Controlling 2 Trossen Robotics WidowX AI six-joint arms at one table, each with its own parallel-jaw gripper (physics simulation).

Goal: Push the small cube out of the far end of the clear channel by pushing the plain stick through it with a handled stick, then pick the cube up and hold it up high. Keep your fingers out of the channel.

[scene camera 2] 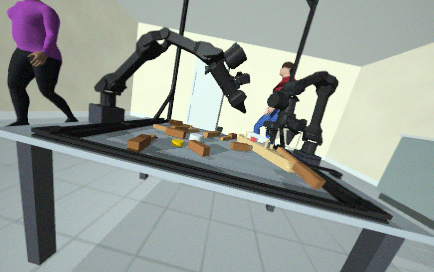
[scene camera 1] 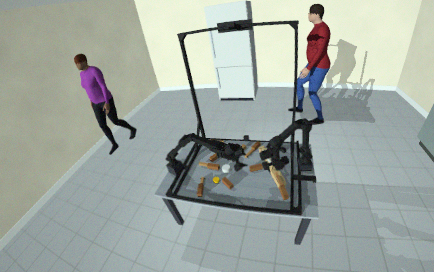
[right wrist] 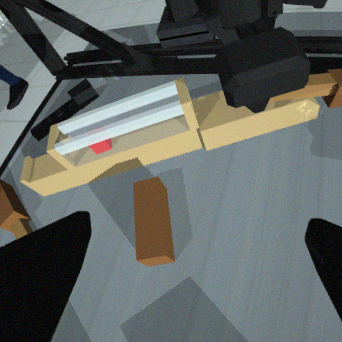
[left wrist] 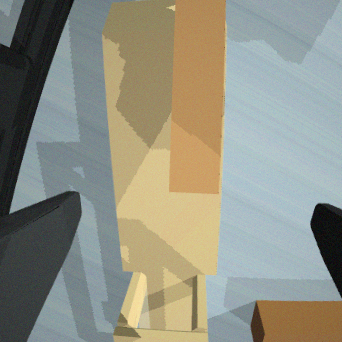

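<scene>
The clear channel (right wrist: 122, 112) sits on a long pale wooden base (scene camera 1: 276, 175) (scene camera 2: 270, 154) (left wrist: 145, 200) (right wrist: 250, 125). The small red cube (scene camera 2: 253, 139) (right wrist: 101, 146) is inside it, nearer the channel's left end in the right wrist view. The handled stick (scene camera 1: 283, 192) (scene camera 2: 307, 172) (left wrist: 197, 100) (right wrist: 305, 87) lies lengthwise along the base's solid part, its tip short of the channel. My left gripper (left wrist: 198, 208) is open and empty above the base, fingers wide on either side. My right gripper (scene camera 2: 240, 106) (right wrist: 200, 226) is open and empty, high above the table. I cannot make out the plain stick.
A brown block (left wrist: 300, 320) (right wrist: 153, 220) lies beside the base. A white disc (scene camera 1: 226, 168) (scene camera 2: 196, 137), a yellow disc (scene camera 1: 216, 180) (scene camera 2: 177, 143) and several brown blocks, some with handles, are scattered farther left. A black rail (scene camera 1: 235, 204) borders the table.
</scene>
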